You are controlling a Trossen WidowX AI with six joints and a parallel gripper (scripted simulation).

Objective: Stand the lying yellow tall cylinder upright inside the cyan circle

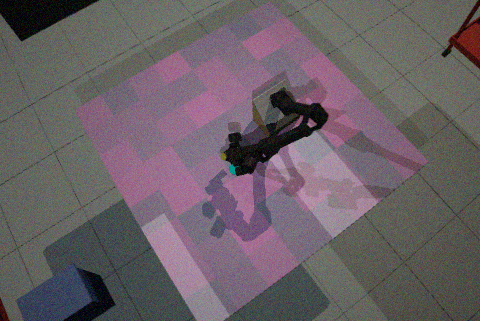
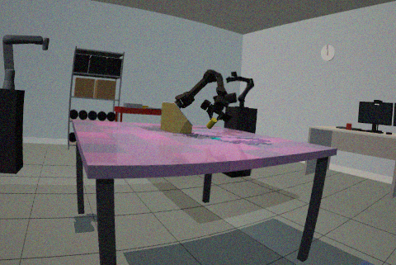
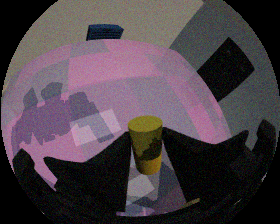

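Now: gripper tip 3 cm past the cyan circle, 4 cm to the right of it and 10 cm above it. The rest, counted from my gripper tip: yellow tall cylinder (2 cm behind, 1 cm below).
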